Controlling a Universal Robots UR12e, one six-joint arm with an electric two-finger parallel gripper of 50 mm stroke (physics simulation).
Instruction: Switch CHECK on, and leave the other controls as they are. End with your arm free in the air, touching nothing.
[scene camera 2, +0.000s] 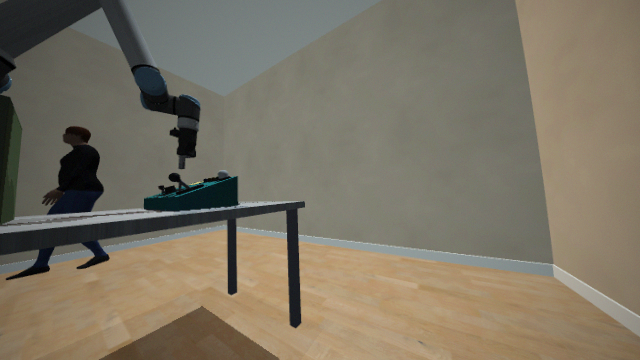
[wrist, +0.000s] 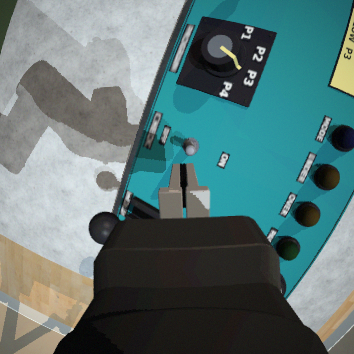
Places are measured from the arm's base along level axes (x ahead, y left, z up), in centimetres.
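Pixels of known places: gripper, fingertip midpoint: (scene camera 2: 181, 168) (wrist: 182, 176).
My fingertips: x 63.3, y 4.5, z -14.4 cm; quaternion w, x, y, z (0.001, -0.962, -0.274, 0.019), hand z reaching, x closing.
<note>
Behind a point stands the place of what it marks.
The teal sloped control panel (scene camera 2: 210, 196) @[x 71.5, y -12.1, z -28.9 cm] (wrist: 280, 100) @[x 69.5, y 16.0, z -22.8 cm] stands on the table. The small grey CHECK toggle (wrist: 190, 147) @[x 63.1, y 6.1, z -20.8 cm] stands between its OFF label (wrist: 165, 135) @[x 59.8, y 5.2, z -27.0 cm] and ON label (wrist: 223, 160) @[x 67.6, y 6.5, z -24.0 cm]. I see its lever nearly end-on, so I cannot tell surely which way it leans. My gripper (scene camera 2: 181, 167) @[x 63.3, y 4.5, z -14.4 cm] (wrist: 182, 176) @[x 63.3, y 4.5, z -14.4 cm] is shut and empty. It hangs in the air above the panel, apart from the controls, with its fingertips just below the toggle in the wrist view.
The black rotary knob (wrist: 220, 47) @[x 60.5, y 17.4, z -22.5 cm] points towards P3. A black ball-ended lever (scene camera 2: 174, 177) @[x 58.7, y -8.9, z -20.1 cm] (wrist: 104, 227) @[x 59.1, y -5.8, z -18.3 cm] is at the panel's side. Push buttons, including a blue one (wrist: 343, 138) @[x 76.2, y 15.5, z -18.3 cm] and a green one (wrist: 288, 248) @[x 78.4, y 2.3, z -18.2 cm], line the far side. A person (scene camera 2: 80, 167) is beyond the table (scene camera 2: 270, 206) @[x 94.1, y -27.0, z -35.2 cm].
</note>
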